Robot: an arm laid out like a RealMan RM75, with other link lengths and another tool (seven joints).
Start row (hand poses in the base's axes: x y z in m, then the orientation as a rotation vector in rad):
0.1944 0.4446 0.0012 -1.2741 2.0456 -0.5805
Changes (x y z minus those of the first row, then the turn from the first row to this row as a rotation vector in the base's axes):
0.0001 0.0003 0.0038 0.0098 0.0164 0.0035
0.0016 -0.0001 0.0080 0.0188 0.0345 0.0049
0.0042 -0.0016 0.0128 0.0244 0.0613 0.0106
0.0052 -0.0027 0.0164 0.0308 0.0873 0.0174
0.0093 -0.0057 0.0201 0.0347 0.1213 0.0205
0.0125 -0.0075 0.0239 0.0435 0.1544 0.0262
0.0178 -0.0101 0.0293 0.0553 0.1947 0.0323
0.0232 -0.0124 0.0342 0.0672 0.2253 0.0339
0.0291 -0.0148 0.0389 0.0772 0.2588 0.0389
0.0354 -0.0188 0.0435 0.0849 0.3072 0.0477
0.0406 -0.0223 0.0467 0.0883 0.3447 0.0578
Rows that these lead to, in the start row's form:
0.1945 0.4449 0.0050 -1.2805 2.0568 -0.5595
0.1960 0.4445 0.0092 -1.2862 2.0708 -0.5393
0.1986 0.4430 0.0140 -1.3025 2.0883 -0.5160
0.1996 0.4419 0.0176 -1.3189 2.1042 -0.4914
0.2037 0.4389 0.0213 -1.3373 2.1291 -0.4664
0.2069 0.4371 0.0251 -1.3548 2.1511 -0.4350
0.2122 0.4345 0.0305 -1.3743 2.1782 -0.3952
0.2176 0.4322 0.0354 -1.3841 2.2009 -0.3627
0.2235 0.4298 0.0401 -1.3998 2.2228 -0.3286
0.2298 0.4258 0.0447 -1.4280 2.2528 -0.2852
0.2350 0.4223 0.0479 -1.4546 2.2729 -0.2523

